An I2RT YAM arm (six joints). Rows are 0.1 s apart.
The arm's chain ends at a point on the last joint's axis. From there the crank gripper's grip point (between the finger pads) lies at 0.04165 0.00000 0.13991 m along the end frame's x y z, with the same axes.
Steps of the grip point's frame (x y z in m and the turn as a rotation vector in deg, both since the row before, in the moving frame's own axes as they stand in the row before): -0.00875 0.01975 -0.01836 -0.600 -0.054 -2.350; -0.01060 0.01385 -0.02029 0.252 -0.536 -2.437; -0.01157 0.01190 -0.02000 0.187 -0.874 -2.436; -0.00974 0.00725 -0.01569 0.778 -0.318 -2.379; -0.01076 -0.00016 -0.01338 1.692 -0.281 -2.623; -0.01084 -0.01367 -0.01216 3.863 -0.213 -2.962; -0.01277 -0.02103 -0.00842 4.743 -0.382 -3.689; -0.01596 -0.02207 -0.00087 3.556 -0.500 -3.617; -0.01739 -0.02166 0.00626 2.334 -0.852 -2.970
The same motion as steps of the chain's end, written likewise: -0.00861 0.01999 -0.01840 -0.600 -0.054 -2.350; -0.00924 0.01621 -0.02067 0.252 -0.536 -2.437; -0.00938 0.01408 -0.02062 0.187 -0.874 -2.436; -0.00889 0.01086 -0.01589 0.778 -0.318 -2.379; -0.00994 0.00586 -0.01349 1.692 -0.281 -2.623; -0.01002 -0.00211 -0.01192 3.863 -0.213 -2.962; -0.01138 -0.00681 -0.00810 4.743 -0.382 -3.689; -0.01438 -0.01080 -0.00088 3.556 -0.500 -3.617; -0.01510 -0.01385 0.00582 2.334 -0.852 -2.970
